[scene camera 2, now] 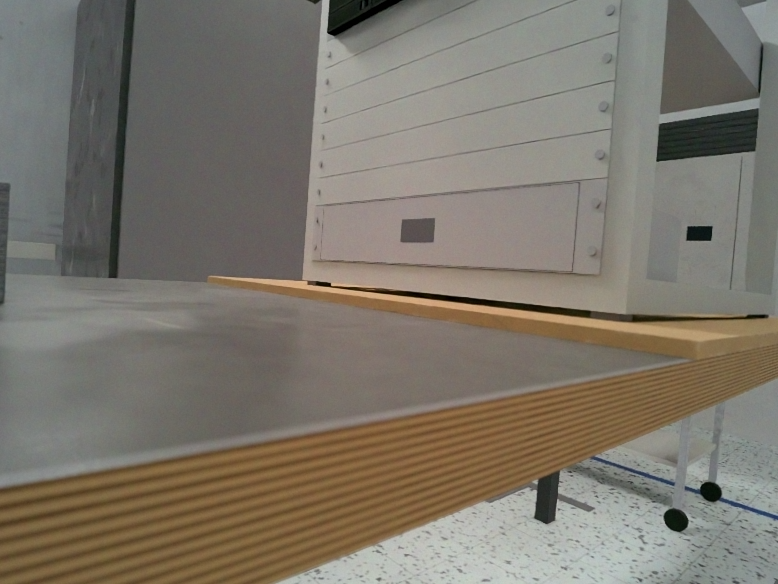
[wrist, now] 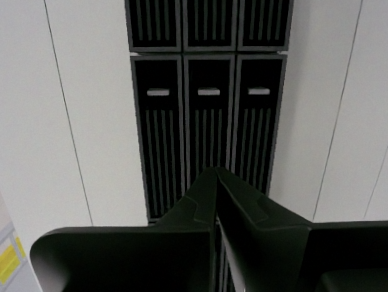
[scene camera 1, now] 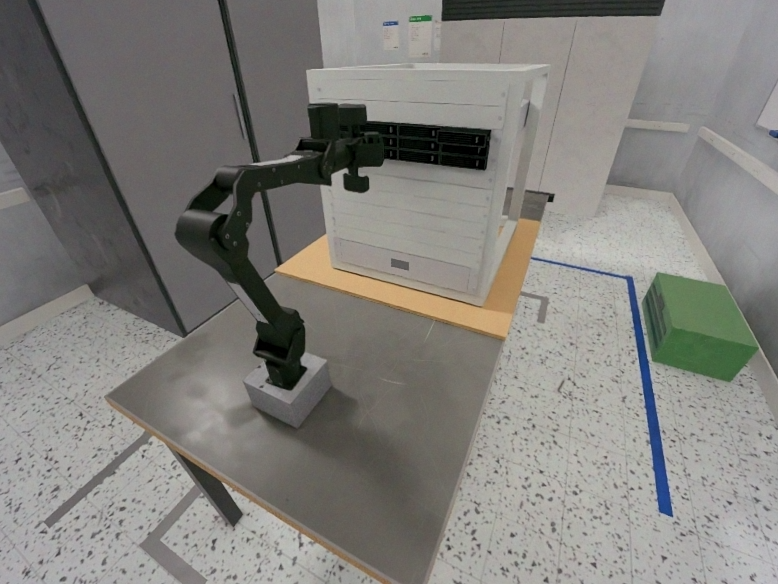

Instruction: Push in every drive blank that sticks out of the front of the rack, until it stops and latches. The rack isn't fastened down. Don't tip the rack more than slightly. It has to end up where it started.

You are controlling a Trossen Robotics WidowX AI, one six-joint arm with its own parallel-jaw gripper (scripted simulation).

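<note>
Drive blank [wrist: 208, 108]. Another drive blank [scene camera 1: 473, 137]. Further drive blank [wrist: 256, 110]. Rack [scene camera 2: 440, 143], [wrist: 77, 163] and [scene camera 1: 434, 228]. My gripper [scene camera 1: 371, 143] and [wrist: 214, 175].
</note>
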